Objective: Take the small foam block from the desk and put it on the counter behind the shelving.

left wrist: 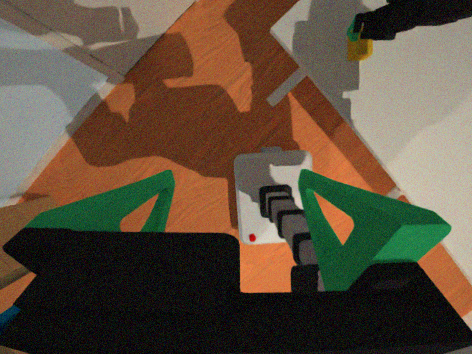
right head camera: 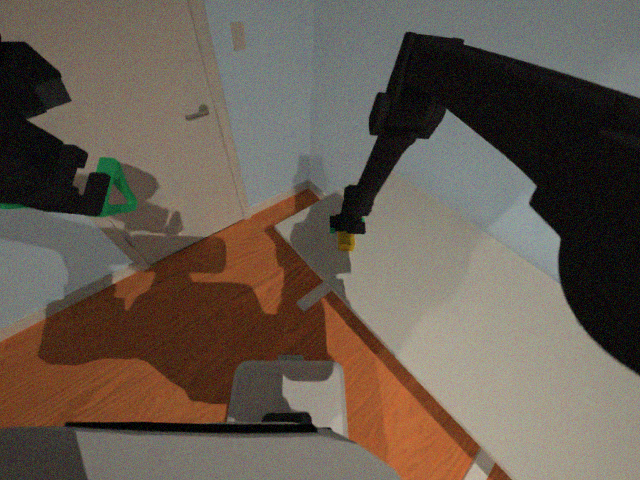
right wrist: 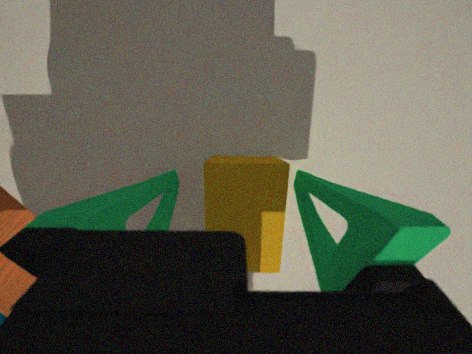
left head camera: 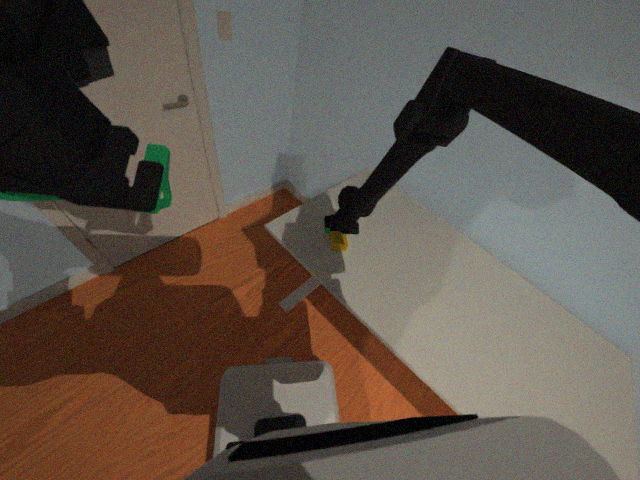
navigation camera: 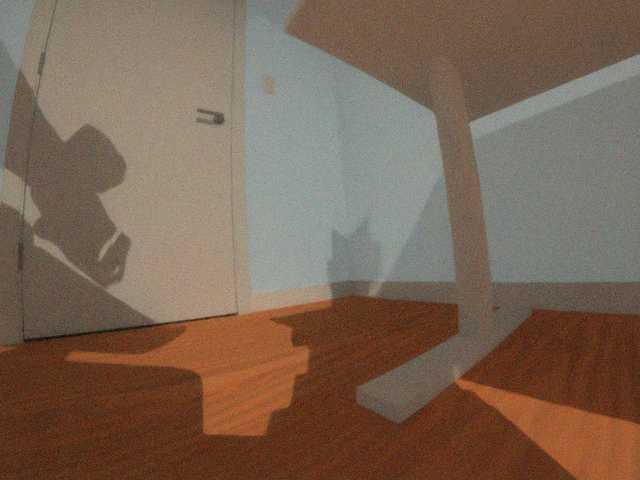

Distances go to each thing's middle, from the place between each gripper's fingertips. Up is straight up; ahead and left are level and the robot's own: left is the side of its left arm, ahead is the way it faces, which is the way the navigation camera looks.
My left hand is 530 mm above the small yellow foam block [right wrist: 247, 195], 450 mm to the left of it and 360 mm short of it.
My right gripper is now 30 mm past the small yellow foam block, 10 mm to the left of it and 10 mm above it.
